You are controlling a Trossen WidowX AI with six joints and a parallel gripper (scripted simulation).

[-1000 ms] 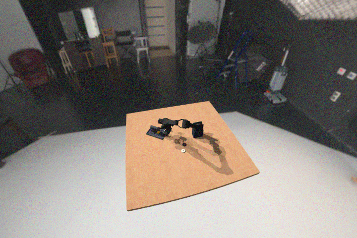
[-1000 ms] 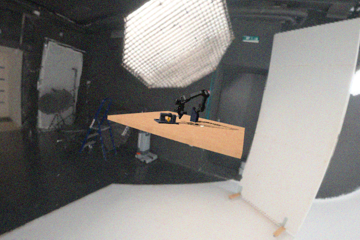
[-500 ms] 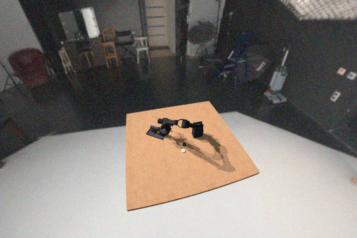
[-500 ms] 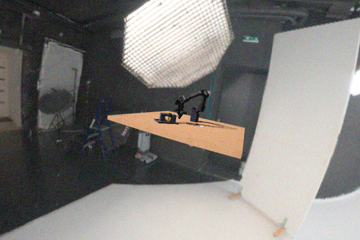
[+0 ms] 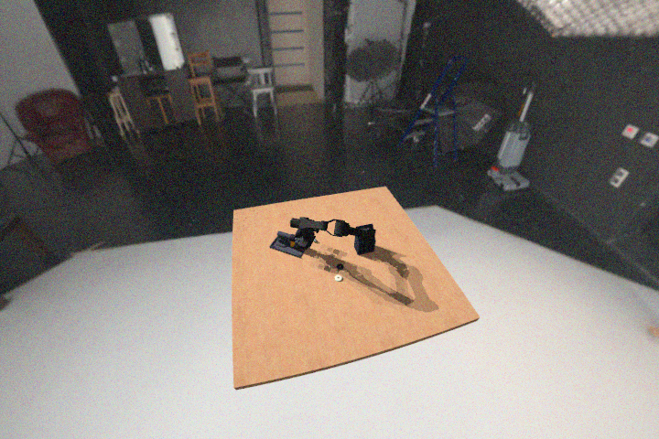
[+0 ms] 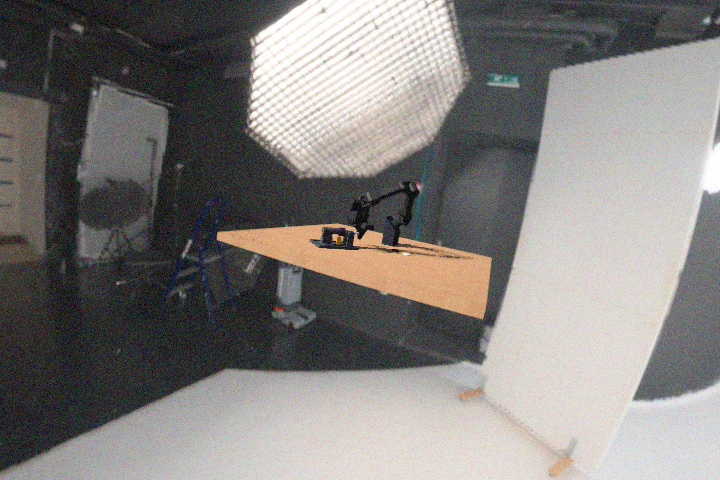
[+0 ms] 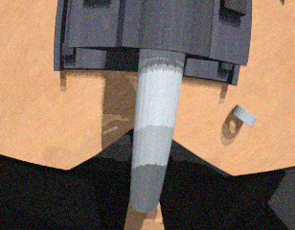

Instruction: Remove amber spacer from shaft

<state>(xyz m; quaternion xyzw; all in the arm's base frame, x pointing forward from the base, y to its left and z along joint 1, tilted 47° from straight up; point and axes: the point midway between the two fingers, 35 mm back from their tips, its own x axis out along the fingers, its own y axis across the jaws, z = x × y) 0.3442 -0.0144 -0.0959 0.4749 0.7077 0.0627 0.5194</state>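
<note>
Right now the light grey shaft is 50 mm ahead of my gripper tip, 40 mm to the right of it and 30 mm above it. Also, from my gripper tip: amber spacer (100 mm ahead, 70 mm to the right, 20 mm below); then dark grey support block (120 mm ahead, 90 mm to the right).
</note>
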